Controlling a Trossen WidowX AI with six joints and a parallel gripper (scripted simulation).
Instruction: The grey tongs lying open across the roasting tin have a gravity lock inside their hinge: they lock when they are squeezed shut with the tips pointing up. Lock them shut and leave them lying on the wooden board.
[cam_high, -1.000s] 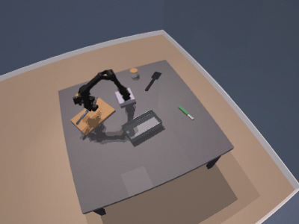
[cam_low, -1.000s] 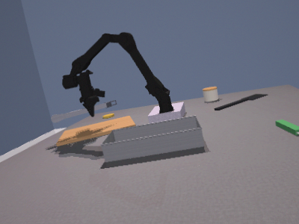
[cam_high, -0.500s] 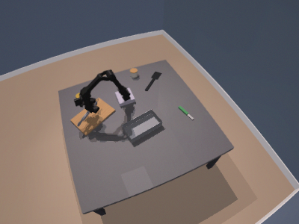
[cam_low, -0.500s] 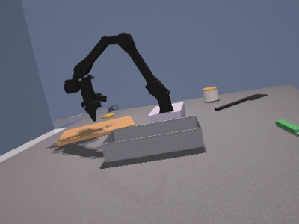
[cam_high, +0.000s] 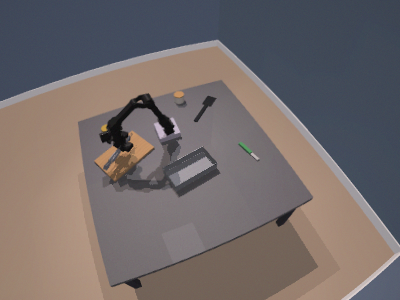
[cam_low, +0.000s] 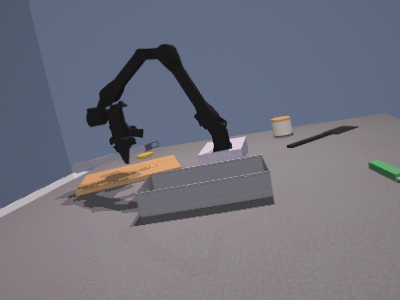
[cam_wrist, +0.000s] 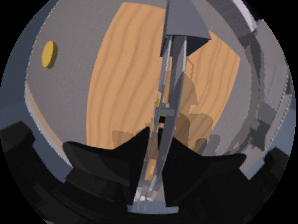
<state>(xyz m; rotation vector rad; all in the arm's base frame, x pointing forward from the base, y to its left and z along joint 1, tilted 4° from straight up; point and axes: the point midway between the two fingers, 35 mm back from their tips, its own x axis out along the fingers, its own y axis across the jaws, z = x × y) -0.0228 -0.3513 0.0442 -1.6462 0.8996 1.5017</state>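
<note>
Now: gripper tip 40 mm above the wooden board. The rest, counted from my gripper tip: grey roasting tin (360 mm ahead, 310 mm to the left, 20 mm below); yellow disc (320 mm behind, 40 mm below, 20 mm to the right); capped cup (610 mm to the left, 260 mm behind, 10 mm below).
</note>
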